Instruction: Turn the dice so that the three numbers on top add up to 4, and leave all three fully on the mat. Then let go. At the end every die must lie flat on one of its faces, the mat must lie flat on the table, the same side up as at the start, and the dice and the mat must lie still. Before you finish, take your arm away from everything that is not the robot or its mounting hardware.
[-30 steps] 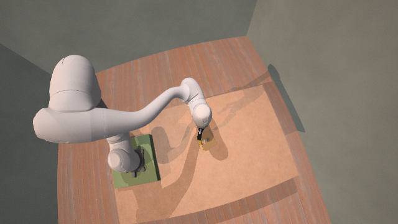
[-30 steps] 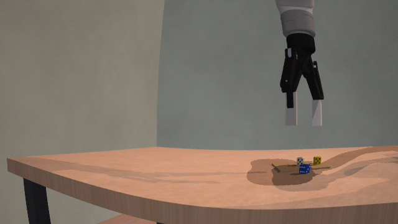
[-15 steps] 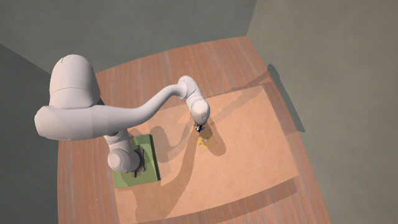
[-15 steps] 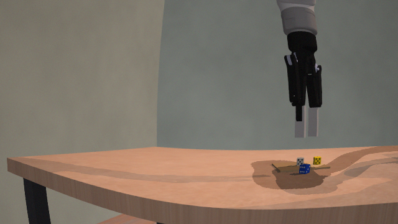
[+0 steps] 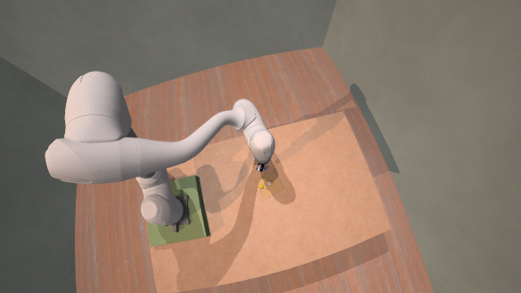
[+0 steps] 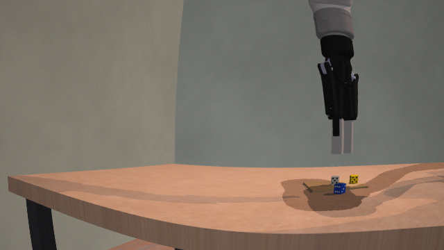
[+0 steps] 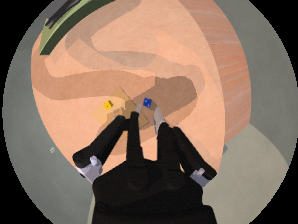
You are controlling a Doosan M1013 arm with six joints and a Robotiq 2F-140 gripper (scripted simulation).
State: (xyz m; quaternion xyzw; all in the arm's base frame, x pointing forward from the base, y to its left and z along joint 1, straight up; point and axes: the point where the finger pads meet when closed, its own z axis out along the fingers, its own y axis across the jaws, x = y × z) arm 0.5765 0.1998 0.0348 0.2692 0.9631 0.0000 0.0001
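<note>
Now: the blue die 100 mm below my hand. Round my hand: yellow die: 30 mm behind, 110 mm to the right, 100 mm below; then tan mat: 20 mm ahead, 100 mm to the right, 110 mm below; then white die: 20 mm ahead, 100 mm to the right, 100 mm below.
</note>
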